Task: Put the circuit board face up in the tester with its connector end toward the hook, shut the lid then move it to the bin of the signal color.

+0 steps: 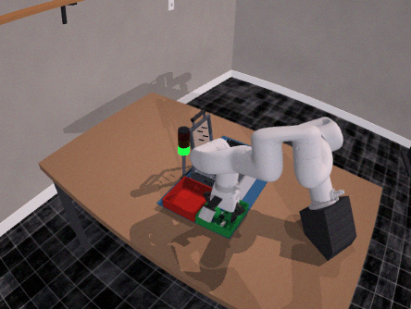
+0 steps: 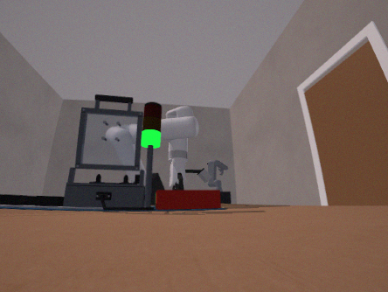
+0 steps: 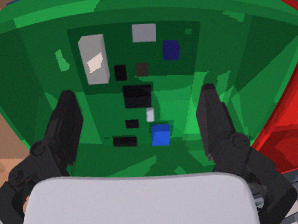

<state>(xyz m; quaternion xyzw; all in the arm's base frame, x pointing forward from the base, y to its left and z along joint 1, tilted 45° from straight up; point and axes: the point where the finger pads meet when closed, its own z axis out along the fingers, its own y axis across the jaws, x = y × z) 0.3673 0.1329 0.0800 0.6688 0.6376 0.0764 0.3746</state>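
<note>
Right now the green bin is right at my hand. The rest, counted from my hand: red bin: 15 cm ahead, 3 cm to the right; green circuit board: 1 cm below; black latch block: 15 cm to the right, 7 cm above, 1 cm ahead.
</note>
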